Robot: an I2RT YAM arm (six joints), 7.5 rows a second.
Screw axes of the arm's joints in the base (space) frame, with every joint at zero. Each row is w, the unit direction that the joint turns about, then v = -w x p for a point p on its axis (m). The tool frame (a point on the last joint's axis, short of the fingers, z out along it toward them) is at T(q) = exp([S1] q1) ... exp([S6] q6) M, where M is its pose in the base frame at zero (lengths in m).
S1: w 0 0 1 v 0 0 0
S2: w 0 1 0 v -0.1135 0 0.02
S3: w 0 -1 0 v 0.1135 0 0.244
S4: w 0 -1 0 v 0.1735 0 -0.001
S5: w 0 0 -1 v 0 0.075 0
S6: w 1 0 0 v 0 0.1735 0
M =
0 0 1 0.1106
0 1 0 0
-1 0 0 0.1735
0 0 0 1
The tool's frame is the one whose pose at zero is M.
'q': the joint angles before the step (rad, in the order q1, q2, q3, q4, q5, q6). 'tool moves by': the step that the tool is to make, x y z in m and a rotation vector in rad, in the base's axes. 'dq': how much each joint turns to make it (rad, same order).
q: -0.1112 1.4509 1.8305 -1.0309 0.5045 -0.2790
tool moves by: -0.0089 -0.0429 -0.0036 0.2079 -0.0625 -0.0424
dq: -0.1865 0.0020 -0.0002 -0.0124 -0.2460 0.0897
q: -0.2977 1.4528 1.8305 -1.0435 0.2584 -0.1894
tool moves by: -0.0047 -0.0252 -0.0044 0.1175 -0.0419 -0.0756
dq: -0.1017 0.0138 0.0002 -0.0044 -0.0983 0.0829
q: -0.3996 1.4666 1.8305 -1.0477 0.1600 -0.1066
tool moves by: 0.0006 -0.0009 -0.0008 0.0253 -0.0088 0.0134
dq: -0.0060 0.0025 0.0001 -0.0006 -0.0320 0.0085
